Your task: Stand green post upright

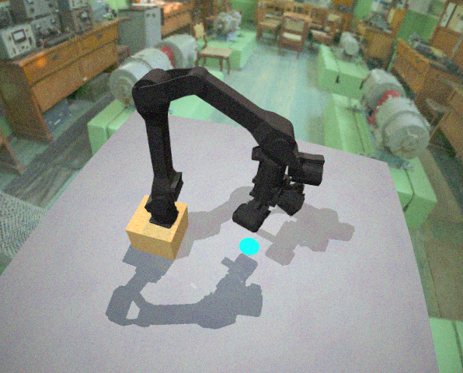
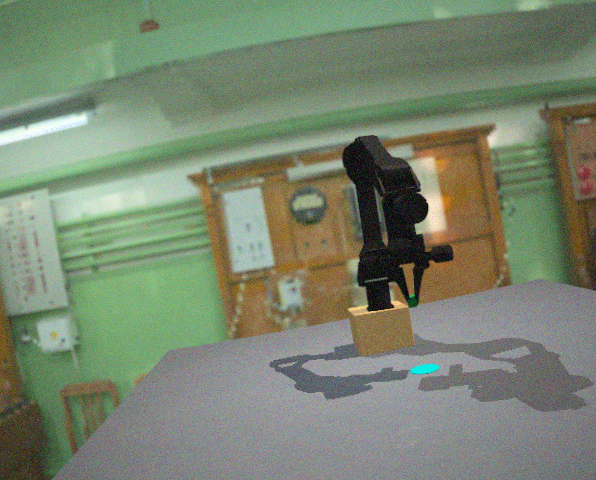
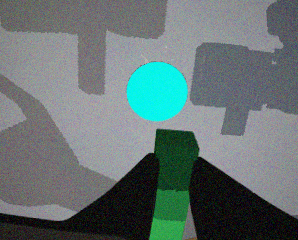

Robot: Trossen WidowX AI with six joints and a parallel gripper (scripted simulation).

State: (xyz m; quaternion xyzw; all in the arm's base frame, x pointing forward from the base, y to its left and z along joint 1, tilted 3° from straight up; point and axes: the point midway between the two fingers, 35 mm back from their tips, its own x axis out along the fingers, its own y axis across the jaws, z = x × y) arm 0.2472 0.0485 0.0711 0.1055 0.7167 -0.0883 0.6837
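Right now my gripper tip is 140 mm above the cyan circle. Also, from my gripper tip: green post: 20 mm behind, 10 mm to the left.
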